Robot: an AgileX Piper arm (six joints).
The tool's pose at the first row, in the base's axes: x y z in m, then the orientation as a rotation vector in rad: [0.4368, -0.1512, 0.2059, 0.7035, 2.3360, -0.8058]
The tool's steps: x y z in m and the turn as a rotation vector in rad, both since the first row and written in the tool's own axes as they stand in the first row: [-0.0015, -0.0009, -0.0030, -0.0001, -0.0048, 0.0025]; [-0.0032, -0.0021, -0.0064, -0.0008, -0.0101, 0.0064]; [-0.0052, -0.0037, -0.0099, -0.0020, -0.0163, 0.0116]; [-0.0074, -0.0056, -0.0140, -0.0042, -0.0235, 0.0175]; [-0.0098, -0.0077, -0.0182, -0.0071, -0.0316, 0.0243]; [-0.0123, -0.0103, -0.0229, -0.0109, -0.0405, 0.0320]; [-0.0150, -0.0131, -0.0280, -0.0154, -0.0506, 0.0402]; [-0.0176, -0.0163, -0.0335, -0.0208, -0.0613, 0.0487]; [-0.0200, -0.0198, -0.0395, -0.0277, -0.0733, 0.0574]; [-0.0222, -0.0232, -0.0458, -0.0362, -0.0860, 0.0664]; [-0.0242, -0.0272, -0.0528, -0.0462, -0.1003, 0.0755]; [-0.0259, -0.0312, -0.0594, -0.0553, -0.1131, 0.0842]
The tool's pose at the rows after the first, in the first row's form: [0.4363, -0.1502, 0.2092, 0.7036, 2.3304, -0.8054]; [0.4356, -0.1492, 0.2130, 0.7046, 2.3238, -0.8038]; [0.4348, -0.1486, 0.2172, 0.7064, 2.3158, -0.8011]; [0.4338, -0.1477, 0.2221, 0.7080, 2.3068, -0.7971]; [0.4328, -0.1470, 0.2272, 0.7098, 2.2967, -0.7920]; [0.4313, -0.1463, 0.2329, 0.7117, 2.2856, -0.7855]; [0.4297, -0.1456, 0.2391, 0.7131, 2.2734, -0.7782]; [0.4277, -0.1448, 0.2456, 0.7141, 2.2606, -0.7699]; [0.4252, -0.1439, 0.2524, 0.7140, 2.2470, -0.7598]; [0.4225, -0.1426, 0.2593, 0.7130, 2.2329, -0.7479]; [0.4191, -0.1412, 0.2667, 0.7107, 2.2177, -0.7345]; [0.4155, -0.1399, 0.2737, 0.7090, 2.2038, -0.7222]
